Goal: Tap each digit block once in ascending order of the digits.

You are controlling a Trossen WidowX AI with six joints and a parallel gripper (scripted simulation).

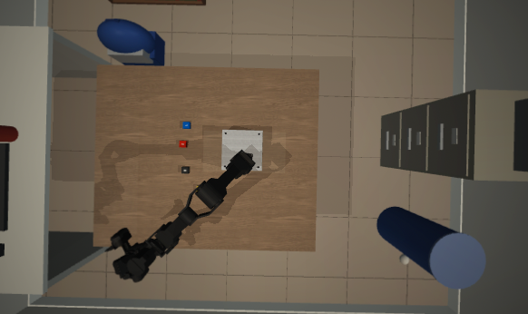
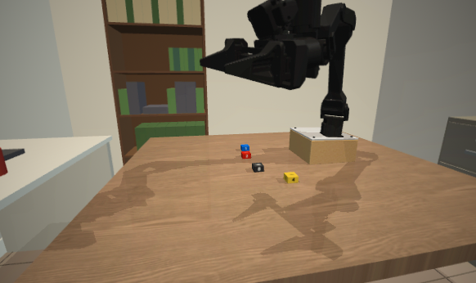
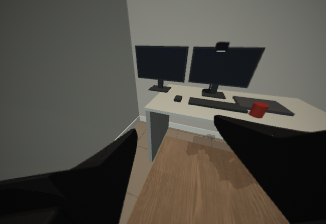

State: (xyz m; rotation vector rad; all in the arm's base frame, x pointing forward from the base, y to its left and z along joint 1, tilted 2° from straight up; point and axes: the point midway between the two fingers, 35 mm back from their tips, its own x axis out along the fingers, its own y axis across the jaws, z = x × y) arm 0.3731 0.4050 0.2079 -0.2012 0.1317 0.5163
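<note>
Now: the blue block 8 cm behind my gripper tip, 54 cm to the right of it and 29 cm below it. Round my gripper tip: red block: 8 cm behind, 44 cm to the right, 29 cm below; then yellow block: 20 cm behind, 24 cm to the right, 29 cm below; then black block: 11 cm behind, 32 cm to the right, 29 cm below.
</note>
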